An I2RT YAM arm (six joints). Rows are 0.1 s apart.
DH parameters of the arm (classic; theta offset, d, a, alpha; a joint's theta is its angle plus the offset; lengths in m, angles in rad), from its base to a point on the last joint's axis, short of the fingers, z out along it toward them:
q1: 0 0.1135 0.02 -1.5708
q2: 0 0 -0.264 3.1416
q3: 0.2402 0 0.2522 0
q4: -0.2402 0 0.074 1.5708
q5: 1.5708 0 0 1.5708
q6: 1.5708 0.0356 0 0
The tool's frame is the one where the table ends.
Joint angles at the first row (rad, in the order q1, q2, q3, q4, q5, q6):
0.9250 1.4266 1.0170 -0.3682 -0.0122 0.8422
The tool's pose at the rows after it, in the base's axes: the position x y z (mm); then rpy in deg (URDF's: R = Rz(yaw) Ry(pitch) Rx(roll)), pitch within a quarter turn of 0, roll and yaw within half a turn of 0:
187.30 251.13 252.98 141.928 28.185 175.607
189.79 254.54 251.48 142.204 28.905 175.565
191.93 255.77 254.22 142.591 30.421 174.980
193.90 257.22 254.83 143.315 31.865 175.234
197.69 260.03 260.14 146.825 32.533 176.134
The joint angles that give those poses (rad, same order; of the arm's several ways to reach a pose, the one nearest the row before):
0.9281 1.4434 1.0185 -0.3421 -0.0169 0.8391
0.9296 1.4603 1.0262 -0.3298 -0.0047 0.8330
0.9296 1.4650 1.0384 -0.3283 0.0227 0.8238
0.9296 1.4726 1.0461 -0.3236 0.0428 0.8054
0.9296 1.4956 1.0997 -0.3908 0.0811 0.7901

